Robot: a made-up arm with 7 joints.
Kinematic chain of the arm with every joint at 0, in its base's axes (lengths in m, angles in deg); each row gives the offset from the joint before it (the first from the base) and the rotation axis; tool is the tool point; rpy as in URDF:
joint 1: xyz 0 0 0.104 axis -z
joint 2: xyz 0 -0.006 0.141 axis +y
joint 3: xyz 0 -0.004 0.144 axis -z
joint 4: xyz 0 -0.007 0.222 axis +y
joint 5: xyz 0 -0.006 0.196 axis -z
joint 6: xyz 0 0 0.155 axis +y
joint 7: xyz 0 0 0.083 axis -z
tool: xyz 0 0 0 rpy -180 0 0
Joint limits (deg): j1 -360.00..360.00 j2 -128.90..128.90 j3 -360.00..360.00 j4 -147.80..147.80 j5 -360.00..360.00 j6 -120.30..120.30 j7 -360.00..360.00
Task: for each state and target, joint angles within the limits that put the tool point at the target. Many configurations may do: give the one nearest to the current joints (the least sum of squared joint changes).
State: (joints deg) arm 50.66 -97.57 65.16 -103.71 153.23 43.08 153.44
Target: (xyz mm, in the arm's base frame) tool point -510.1 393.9 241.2
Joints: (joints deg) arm 6.81 -69.61 65.46 -62.89 151.08 36.99 153.44
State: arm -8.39 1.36 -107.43 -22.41 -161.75 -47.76 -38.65
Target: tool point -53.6 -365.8 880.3
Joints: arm -27.28 -21.99 -92.17 -50.12 -162.77 -35.42 -38.65
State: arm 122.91 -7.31 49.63 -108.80 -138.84 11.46 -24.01
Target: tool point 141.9 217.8 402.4
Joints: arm 101.16 21.74 20.98 -133.74 -140.83 13.10 -24.01
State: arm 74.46 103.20 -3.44 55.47 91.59 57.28 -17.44
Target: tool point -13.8 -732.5 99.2
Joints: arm 83.80 85.31 1.63 31.71 95.30 50.79 -17.44
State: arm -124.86 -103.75 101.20 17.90 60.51 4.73 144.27
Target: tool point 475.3 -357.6 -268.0
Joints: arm -126.64 -126.79 106.14 22.53 60.57 7.50 144.27
